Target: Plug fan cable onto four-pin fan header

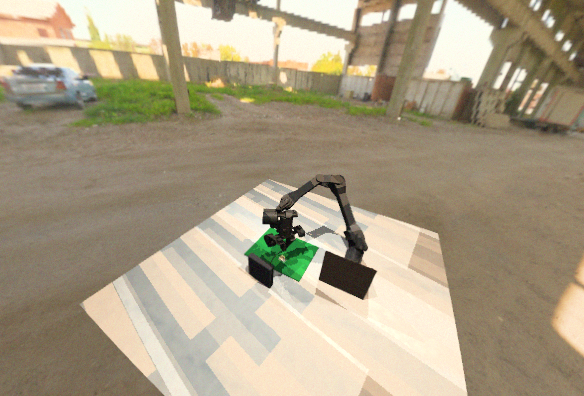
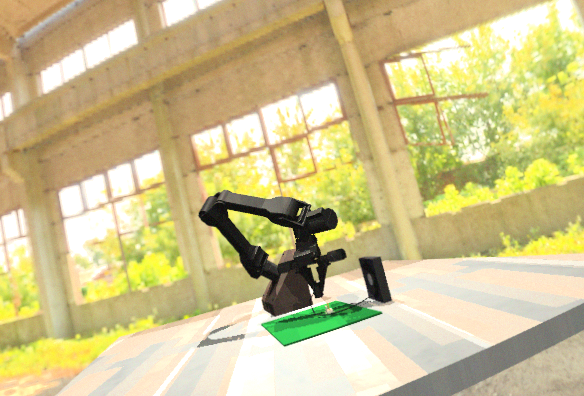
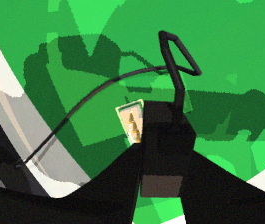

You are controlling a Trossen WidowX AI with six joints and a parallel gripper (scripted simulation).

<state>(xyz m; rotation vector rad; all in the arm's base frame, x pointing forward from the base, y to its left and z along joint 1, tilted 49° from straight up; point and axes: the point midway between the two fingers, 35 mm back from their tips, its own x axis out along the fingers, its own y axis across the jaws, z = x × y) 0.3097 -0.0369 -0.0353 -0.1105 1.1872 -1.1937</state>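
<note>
My gripper tip is now 80 mm above the green board, 40 mm to the left of it and 20 mm short of it. From my gripper tip the other things lie so: black fan (150 mm to the left, 40 mm ahead); dark plug (10 mm to the right, 10 mm ahead, 10 mm above).
</note>
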